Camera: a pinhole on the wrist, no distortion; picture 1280 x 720 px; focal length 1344.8 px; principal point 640.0 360.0 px. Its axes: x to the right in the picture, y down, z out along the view. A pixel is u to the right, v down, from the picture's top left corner.
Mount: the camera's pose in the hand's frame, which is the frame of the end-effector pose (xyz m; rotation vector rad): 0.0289 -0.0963 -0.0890 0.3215 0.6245 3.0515
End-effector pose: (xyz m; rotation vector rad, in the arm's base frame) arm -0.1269 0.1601 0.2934 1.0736 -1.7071 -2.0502
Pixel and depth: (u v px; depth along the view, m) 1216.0 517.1 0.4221
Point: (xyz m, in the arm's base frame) -0.3270 0.4432 0.3565
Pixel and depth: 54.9 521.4 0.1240
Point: -0.1969 0.1239 0.1945
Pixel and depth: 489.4 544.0 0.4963
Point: -0.5160 0.3095 0.2664
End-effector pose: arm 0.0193 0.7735 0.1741 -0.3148 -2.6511 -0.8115
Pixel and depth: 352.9 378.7 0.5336
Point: -0.2755 1.0930 0.0321
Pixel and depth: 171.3 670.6 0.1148
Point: -0.0934 0.7295 0.1583
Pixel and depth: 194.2 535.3 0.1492
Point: -0.1090 0.7621 0.1537
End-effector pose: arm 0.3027 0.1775 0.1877 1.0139 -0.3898 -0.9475
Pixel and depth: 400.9 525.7 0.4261
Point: 0.2166 -0.1379 0.3277
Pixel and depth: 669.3 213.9 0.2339
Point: 0.2754 0.0624 0.2504
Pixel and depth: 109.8 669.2 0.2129
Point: 0.2888 -0.0188 0.1660
